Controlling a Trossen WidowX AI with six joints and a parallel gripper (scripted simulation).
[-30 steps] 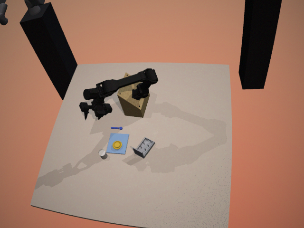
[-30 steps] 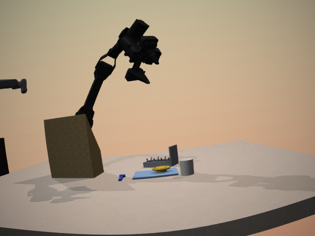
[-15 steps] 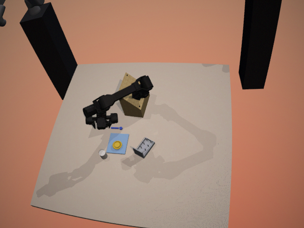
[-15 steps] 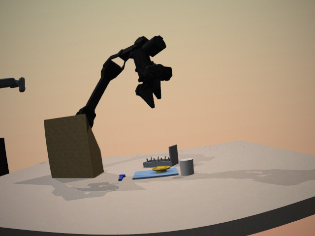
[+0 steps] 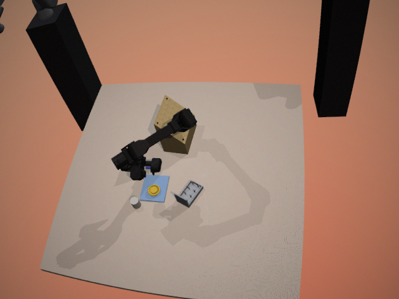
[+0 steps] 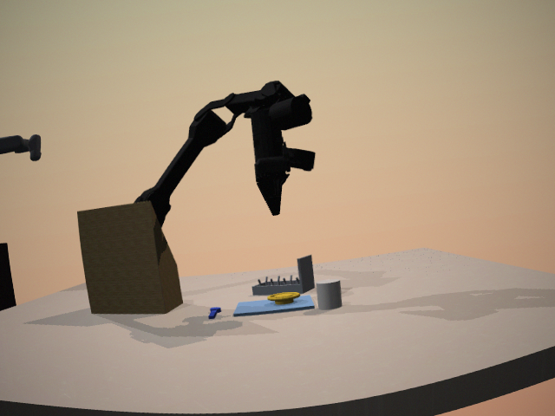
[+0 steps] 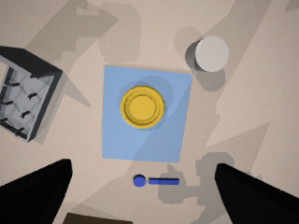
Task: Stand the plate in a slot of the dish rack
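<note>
Right now my gripper tip is 160 mm above the yellow plate. Round my gripper tip: white cup (70 mm ahead, 90 mm to the right, 150 mm below); then grey dish rack (20 mm ahead, 180 mm to the left, 160 mm below); then blue spoon (140 mm behind, 10 mm to the right, 180 mm below).
</note>
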